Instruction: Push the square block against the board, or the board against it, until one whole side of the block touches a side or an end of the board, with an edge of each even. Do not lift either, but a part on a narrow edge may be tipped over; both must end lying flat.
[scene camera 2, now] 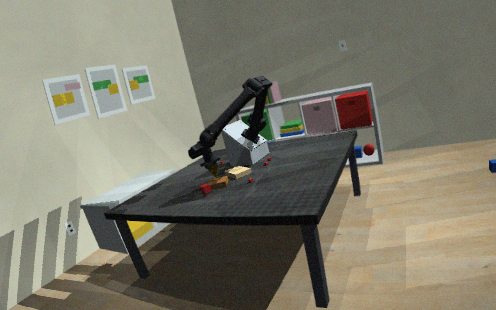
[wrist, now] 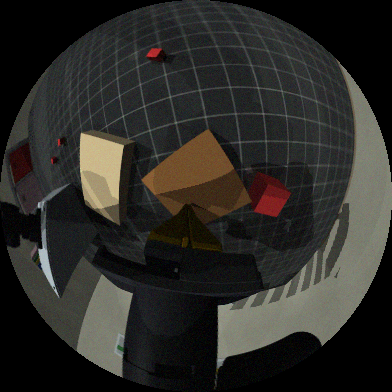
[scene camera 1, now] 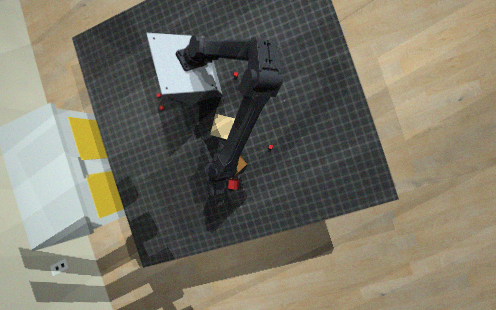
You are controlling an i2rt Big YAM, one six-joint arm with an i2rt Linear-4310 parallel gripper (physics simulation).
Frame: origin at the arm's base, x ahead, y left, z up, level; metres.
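Seen in the pictures: gripper, fingertip midpoint: (scene camera 2: 216, 177) (wrist: 186, 207); arm's base at its link origin: (scene camera 2: 250, 136) (wrist: 38, 229) (scene camera 1: 191, 58).
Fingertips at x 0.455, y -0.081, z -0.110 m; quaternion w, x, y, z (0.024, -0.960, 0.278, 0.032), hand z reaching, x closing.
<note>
Offsets run from my fingertips to a thing's top centre.
The square block, orange-brown {0.014 m ahead, 0.012 m left, 0.016 m down} (scene camera 1: 242, 165) (scene camera 2: 219, 183) (wrist: 200, 172), lies flat and turned, one corner towards the board. The board, pale cream wood {0.141 m back, 0.070 m left, 0.016 m down} (scene camera 1: 223, 126) (scene camera 2: 238, 172) (wrist: 102, 170), lies flat, nearer the robot's base. A strip of table separates them in the wrist view, and their sides are not parallel. My gripper (scene camera 2: 215, 174) (wrist: 186, 207) is shut and empty; its yellow tips are at the block's near edge in the wrist view, whether touching I cannot tell. In scene camera 1 the arm hides the tips and part of the block.
A red cube {0.104 m ahead, 0.023 m right, 0.005 m down} (scene camera 1: 233, 184) (scene camera 2: 205, 189) (wrist: 270, 195) stands close by the block's corner opposite the board; contact is unclear. Small red cubes {0.021 m ahead, 0.209 m left, 0.029 m down} (scene camera 1: 270, 147) (scene camera 2: 250, 180) (wrist: 156, 54) lie scattered. The arm's pale sloped stand (scene camera 1: 167, 67) (scene camera 2: 237, 145) is beyond the board.
</note>
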